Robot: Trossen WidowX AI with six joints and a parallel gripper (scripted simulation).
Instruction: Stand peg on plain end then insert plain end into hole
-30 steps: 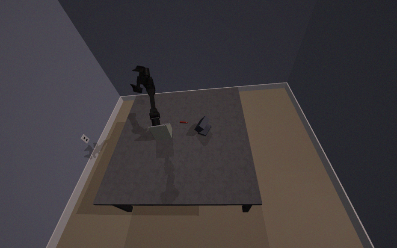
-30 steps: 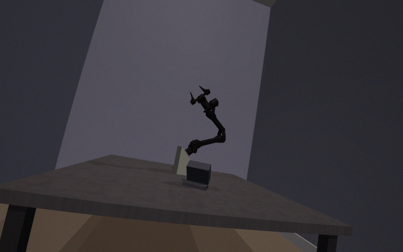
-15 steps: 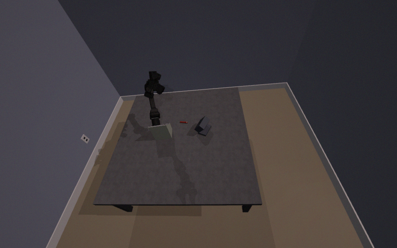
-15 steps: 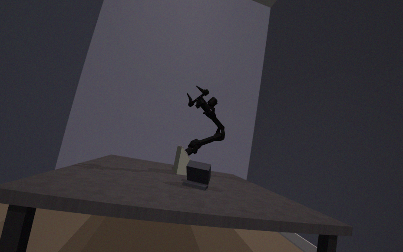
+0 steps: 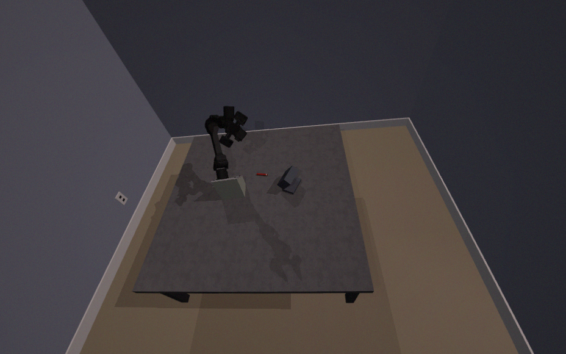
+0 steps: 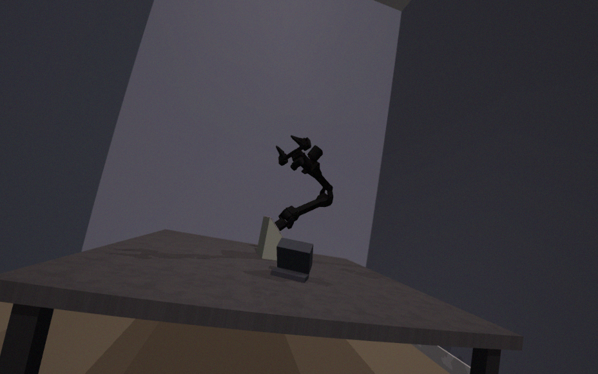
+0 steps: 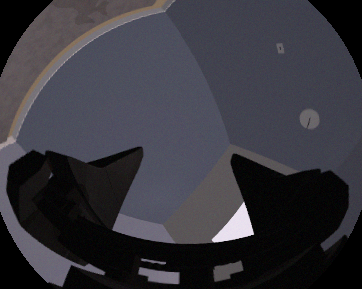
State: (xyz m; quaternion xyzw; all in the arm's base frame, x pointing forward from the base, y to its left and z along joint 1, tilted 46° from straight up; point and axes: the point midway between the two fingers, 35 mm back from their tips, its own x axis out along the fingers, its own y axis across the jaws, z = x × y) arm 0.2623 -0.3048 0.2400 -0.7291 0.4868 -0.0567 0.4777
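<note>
Right now my gripper tip is 1 cm short of the red peg, 21 cm to the right of it and 57 cm above it. Round my gripper tip: panel: 19 cm ahead, 11 cm to the left, 49 cm below.
</note>
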